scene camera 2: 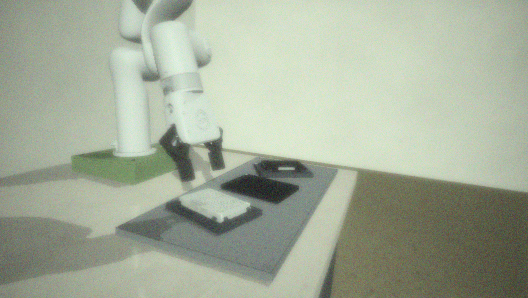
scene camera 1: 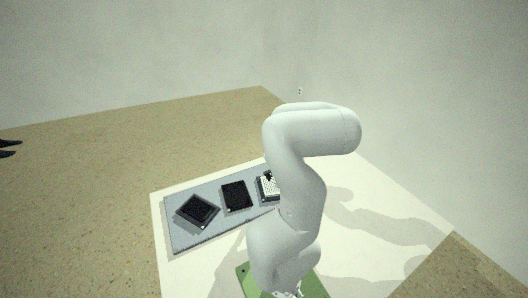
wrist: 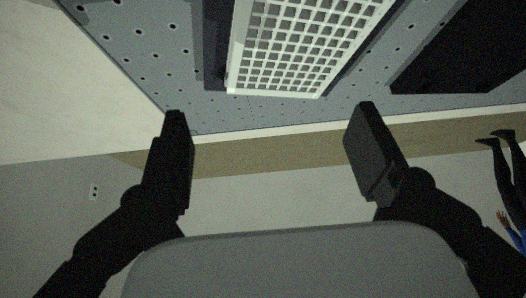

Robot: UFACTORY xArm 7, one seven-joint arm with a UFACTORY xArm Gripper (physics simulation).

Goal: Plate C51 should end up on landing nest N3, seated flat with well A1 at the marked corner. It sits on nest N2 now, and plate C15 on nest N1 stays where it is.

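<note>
White plate C51 lies in dark nest N2, and looks flat. The black slab-like nest in the middle, which I take as N3, carries no visible plate. Dark plate C15 lies on the turned nest N1 at the far end from C51. My gripper is open with nothing between its fingers, above and to the base side of C51. In scene camera 1 the arm hides most of it. The A1 mark is not readable.
The nests stand on a grey perforated board on a pale table. My arm stands on a green base. A person's dark feet show at the left edge, and legs in the wrist view.
</note>
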